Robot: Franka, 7 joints.
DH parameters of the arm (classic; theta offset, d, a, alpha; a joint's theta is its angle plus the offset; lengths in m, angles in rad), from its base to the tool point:
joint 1: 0 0.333 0 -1.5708
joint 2: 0 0 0 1.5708
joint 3: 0 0.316 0.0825 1.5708
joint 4: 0 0 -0.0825 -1.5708
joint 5: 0 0.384 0 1.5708
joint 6: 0 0 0.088 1.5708
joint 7: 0 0.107 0 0
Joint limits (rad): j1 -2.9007..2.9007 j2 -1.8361..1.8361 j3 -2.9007..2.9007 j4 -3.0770..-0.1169 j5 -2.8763..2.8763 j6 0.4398..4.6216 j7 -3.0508..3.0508
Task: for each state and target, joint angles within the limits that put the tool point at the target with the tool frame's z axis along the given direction. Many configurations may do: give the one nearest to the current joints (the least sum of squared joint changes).
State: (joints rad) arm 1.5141 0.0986 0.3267 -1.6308 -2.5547 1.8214 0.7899
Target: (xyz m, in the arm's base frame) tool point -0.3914 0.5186 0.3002 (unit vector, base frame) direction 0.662 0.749 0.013
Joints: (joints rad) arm 1.8964 0.6306 0.5925 -1.7794 -1.8458 1.3526 0.7899
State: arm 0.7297 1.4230 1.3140 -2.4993 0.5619 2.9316 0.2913
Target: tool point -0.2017 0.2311 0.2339 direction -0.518 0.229 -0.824
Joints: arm 0.6430 0.7410 1.7567 -3.0283 0.9271 3.7195 0.2913
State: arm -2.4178 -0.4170 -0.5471 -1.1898 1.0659 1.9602 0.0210
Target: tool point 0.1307 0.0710 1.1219 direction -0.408 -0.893 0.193
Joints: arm -2.6880 -0.5884 -0.2901 -0.5265 0.9425 1.6113 0.0210
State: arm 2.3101 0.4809 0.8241 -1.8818 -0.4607 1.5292 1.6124
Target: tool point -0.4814 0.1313 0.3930 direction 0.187 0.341 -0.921
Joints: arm 2.2387 -0.0905 0.6730 -2.2374 -0.3678 2.0288 1.6124
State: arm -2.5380 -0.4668 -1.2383 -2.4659 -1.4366 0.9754 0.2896
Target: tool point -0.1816 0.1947 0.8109 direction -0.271 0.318 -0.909
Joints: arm -2.4452 -1.0287 -0.3575 -1.7563 -0.8595 1.0655 0.2896
